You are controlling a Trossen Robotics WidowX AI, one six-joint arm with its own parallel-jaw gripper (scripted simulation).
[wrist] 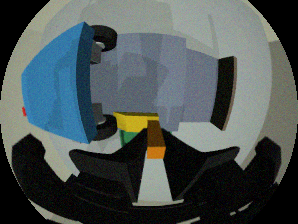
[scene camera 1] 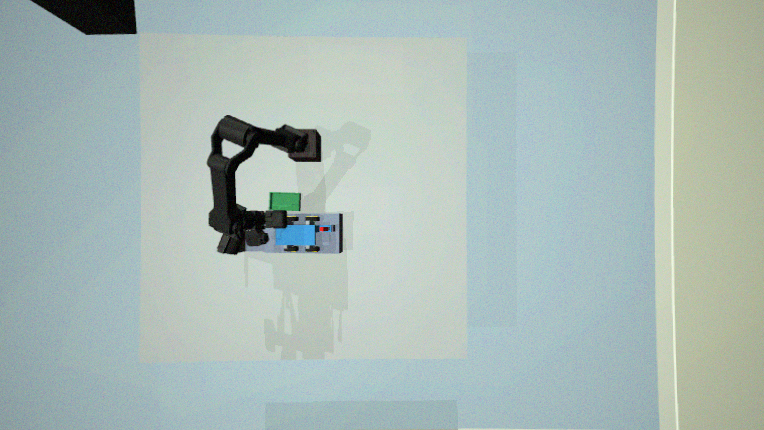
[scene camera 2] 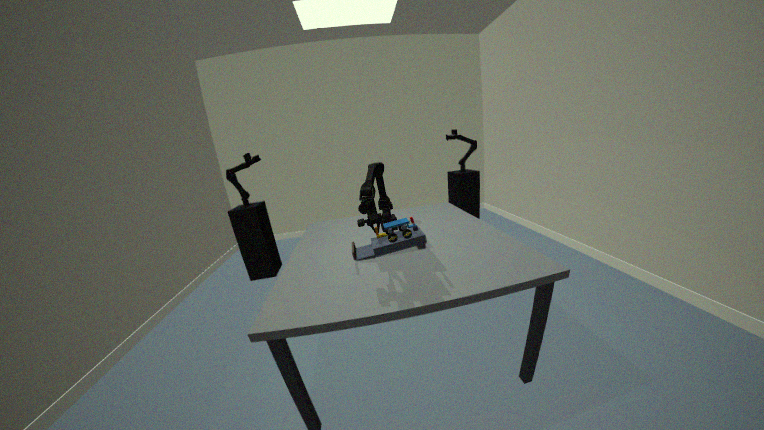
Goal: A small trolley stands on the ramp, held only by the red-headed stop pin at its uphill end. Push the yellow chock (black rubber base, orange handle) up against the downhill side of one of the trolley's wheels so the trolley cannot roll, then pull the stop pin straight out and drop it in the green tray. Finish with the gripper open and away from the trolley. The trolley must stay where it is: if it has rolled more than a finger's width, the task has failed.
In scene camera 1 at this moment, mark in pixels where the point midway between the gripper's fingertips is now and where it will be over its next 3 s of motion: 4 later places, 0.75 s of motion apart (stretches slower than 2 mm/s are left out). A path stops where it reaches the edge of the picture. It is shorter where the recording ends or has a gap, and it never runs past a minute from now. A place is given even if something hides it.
The gripper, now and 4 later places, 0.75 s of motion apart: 271, 218; 268, 218; 266, 226; 292, 233; 316, 229
